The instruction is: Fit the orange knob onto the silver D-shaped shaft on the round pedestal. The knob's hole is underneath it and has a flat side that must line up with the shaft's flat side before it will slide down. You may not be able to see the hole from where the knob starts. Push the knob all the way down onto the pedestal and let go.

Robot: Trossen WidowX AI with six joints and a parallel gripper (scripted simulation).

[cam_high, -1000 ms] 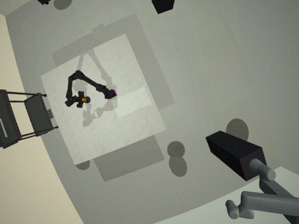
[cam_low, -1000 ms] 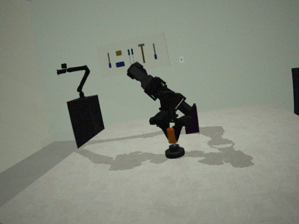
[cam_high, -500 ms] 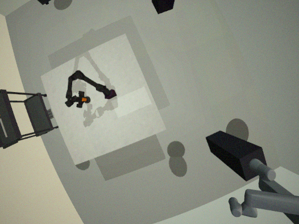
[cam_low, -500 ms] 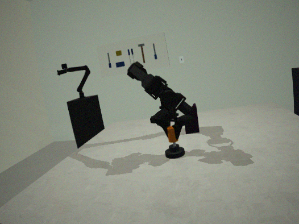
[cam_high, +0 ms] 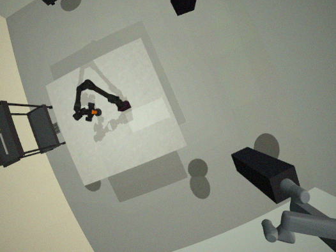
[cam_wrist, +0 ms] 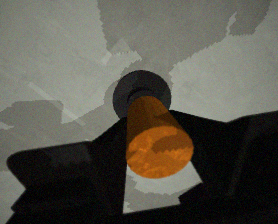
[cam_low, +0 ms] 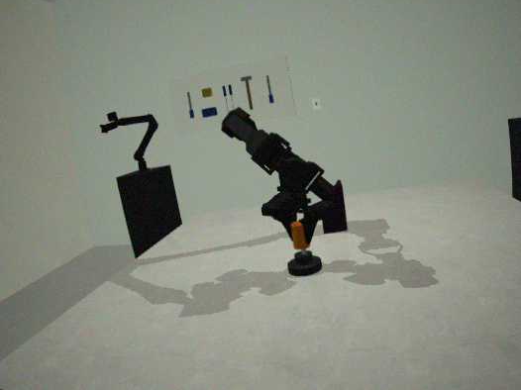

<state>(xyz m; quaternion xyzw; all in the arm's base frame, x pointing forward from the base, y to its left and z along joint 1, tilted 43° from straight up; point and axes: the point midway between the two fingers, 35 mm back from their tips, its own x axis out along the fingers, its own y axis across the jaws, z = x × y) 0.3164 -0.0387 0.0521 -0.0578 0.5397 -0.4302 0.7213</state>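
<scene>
Right now my gripper tip is 30 mm below the orange knob. From my gripper tip the other things lie so: round pedestal 40 mm below.
</scene>
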